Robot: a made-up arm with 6 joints. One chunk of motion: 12 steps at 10 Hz.
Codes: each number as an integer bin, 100 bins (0 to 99) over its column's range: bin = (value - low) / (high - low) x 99, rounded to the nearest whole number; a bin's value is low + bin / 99 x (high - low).
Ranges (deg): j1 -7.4..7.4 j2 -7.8..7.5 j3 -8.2..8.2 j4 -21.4..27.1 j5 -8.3..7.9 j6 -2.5..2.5
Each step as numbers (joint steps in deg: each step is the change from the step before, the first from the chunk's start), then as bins.
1 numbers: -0.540 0.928 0.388 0.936 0.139 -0.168
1 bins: 46 56 52 46 52 46
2 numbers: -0.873 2.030 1.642 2.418 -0.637 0.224
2 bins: 44 64 59 49 47 54
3 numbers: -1.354 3.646 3.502 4.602 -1.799 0.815
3 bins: 40 74 71 53 40 66
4 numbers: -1.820 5.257 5.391 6.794 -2.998 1.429
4 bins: 37 84 82 58 32 78
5 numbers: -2.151 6.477 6.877 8.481 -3.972 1.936
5 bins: 35 92 91 61 26 88
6 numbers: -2.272 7.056 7.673 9.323 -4.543 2.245
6 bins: 34 96 96 63 23 94
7 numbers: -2.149 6.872 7.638 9.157 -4.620 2.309
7 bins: 35 95 96 62 22 95
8 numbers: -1.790 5.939 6.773 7.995 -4.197 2.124
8 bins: 38 89 90 60 25 92
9 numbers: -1.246 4.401 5.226 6.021 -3.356 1.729
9 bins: 41 79 81 56 30 84
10 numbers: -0.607 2.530 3.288 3.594 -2.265 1.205
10 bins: 45 67 69 51 37 73
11 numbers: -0.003 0.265 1.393 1.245 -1.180 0.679
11 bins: 49 52 58 46 44 63
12 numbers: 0.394 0.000 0.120 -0.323 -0.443 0.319
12 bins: 52 50 50 43 48 56
